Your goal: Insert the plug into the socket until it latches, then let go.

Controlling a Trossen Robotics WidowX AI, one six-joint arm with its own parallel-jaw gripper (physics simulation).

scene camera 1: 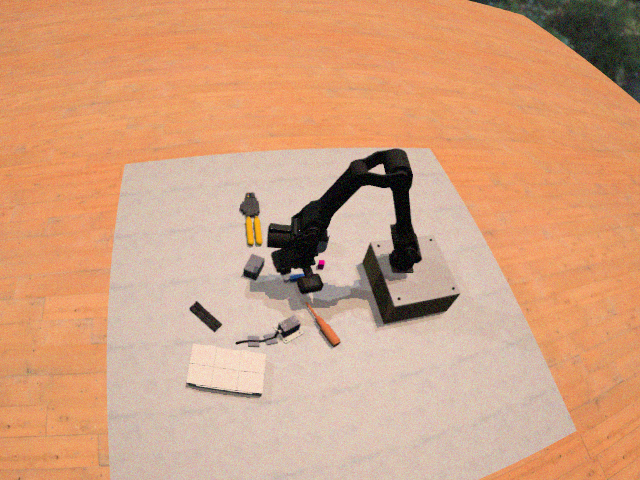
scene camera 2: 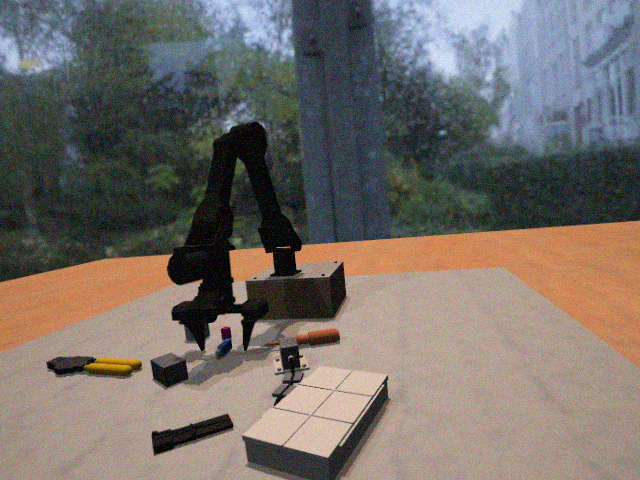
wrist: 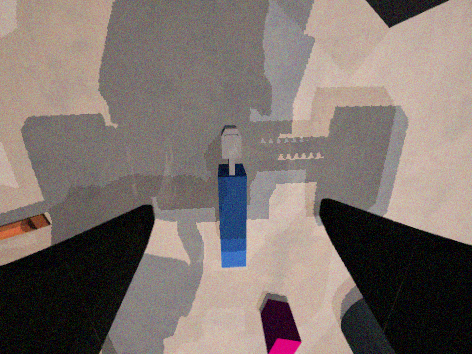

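Seen in the pictures: gripper, fingertip midpoint: [scene camera 1: 297,278] [scene camera 2: 224,350] [wrist: 237,209]; arm's base at its link origin: [scene camera 1: 401,263] [scene camera 2: 286,273].
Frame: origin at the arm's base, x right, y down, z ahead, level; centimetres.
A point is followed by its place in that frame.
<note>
The plug [scene camera 1: 296,277] @(x 0.1, y 8.5, z 28.9 cm) [scene camera 2: 223,348] @(x -0.6, y 8.8, z 30.2 cm) [wrist: 233,210] @(x 0.4, y 8.4, z 29.0 cm) has a blue body and a silver tip and lies flat on the mat. My gripper [scene camera 2: 223,349] @(x 0.9, y 10.1, z 28.3 cm) [wrist: 237,209] @(x 0.9, y 10.1, z 28.3 cm) is open, pointing down, with one finger on each side of the plug and a gap on both sides. In the wrist view the plug's tip points up the picture. Its exact height over the plug is hard to tell. The socket [scene camera 1: 289,324] @(x -16.4, y 6.1, z 31.5 cm) [scene camera 2: 288,353] @(x -17.1, y 7.1, z 33.7 cm) is a dark grey block on a pale plate with a black cable. It does not show in the wrist view. In scene camera 1 the arm partly covers the plug.
A magenta block [scene camera 1: 321,264] @(x 4.6, y 8.1, z 21.4 cm) [scene camera 2: 225,332] @(x 4.9, y 8.7, z 22.1 cm) [wrist: 281,325] @(x 5.1, y 8.7, z 22.0 cm) and a dark cylinder [wrist: 361,325] @(x 10.8, y 9.1, z 22.3 cm) are near the gripper. An orange screwdriver [scene camera 1: 327,331] @(x -17.4, y 7.8, z 21.3 cm) [scene camera 2: 320,336] @(x -18.0, y 8.5, z 21.7 cm) lies by the socket. A dark box [scene camera 1: 253,266] @(x 2.2, y 6.9, z 41.3 cm) [scene camera 2: 169,368] @(x 0.8, y 7.4, z 43.3 cm), pliers [scene camera 1: 253,229] @(x 17.5, y 8.8, z 42.1 cm) [scene camera 2: 109,367] @(x 16.0, y 8.7, z 43.5 cm), black bar [scene camera 1: 205,316] @(x -13.4, y 9.5, z 54.2 cm) and tiled box [scene camera 1: 226,369] @(x -29.5, y 7.0, z 47.6 cm) lie around.
</note>
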